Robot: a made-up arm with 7 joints. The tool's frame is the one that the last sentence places.
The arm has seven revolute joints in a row. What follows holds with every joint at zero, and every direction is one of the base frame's.
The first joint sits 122 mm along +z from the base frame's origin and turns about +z.
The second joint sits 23 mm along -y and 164 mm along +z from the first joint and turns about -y.
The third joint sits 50 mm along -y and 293 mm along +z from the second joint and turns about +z.
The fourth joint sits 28 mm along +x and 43 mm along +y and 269 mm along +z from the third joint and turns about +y.
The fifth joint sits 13 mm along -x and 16 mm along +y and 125 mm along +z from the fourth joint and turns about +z.
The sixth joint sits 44 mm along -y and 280 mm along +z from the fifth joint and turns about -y.
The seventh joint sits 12 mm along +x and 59 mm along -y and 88 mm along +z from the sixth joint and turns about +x.
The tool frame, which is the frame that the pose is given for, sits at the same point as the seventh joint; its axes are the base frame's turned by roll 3.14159, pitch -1.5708 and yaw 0 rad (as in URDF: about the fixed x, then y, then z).
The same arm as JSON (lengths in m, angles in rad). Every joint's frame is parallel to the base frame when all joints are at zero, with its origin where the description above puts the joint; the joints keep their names.
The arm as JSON. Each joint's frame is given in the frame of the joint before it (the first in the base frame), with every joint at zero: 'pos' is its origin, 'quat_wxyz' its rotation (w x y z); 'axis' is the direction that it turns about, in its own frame. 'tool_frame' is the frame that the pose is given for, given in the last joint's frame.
{"length_unit": "m", "angle_unit": "rad", "joints": [
  {"joint": "joint 1", "pos": [0.0, 0.0, 0.122], "quat_wxyz": [1.0, 0.0, 0.0, 0.0], "axis": "+z"},
  {"joint": "joint 2", "pos": [0.0, -0.023, 0.164], "quat_wxyz": [1.0, 0.0, 0.0, 0.0], "axis": "-y"},
  {"joint": "joint 3", "pos": [0.0, -0.05, 0.293], "quat_wxyz": [1.0, 0.0, 0.0, 0.0], "axis": "+z"},
  {"joint": "joint 4", "pos": [0.028, 0.043, 0.269], "quat_wxyz": [1.0, 0.0, 0.0, 0.0], "axis": "+y"},
  {"joint": "joint 5", "pos": [-0.013, 0.016, 0.125], "quat_wxyz": [1.0, 0.0, 0.0, 0.0], "axis": "+z"},
  {"joint": "joint 6", "pos": [0.0, -0.044, 0.28], "quat_wxyz": [1.0, 0.0, 0.0, 0.0], "axis": "-y"},
  {"joint": "joint 7", "pos": [0.012, -0.059, 0.088], "quat_wxyz": [1.0, 0.0, 0.0, 0.0], "axis": "+x"}
], "tool_frame": {"pos": [0.0, 0.0, 0.0], "quat_wxyz": [0.0, 0.707105, -0.000002, 0.707108]}}

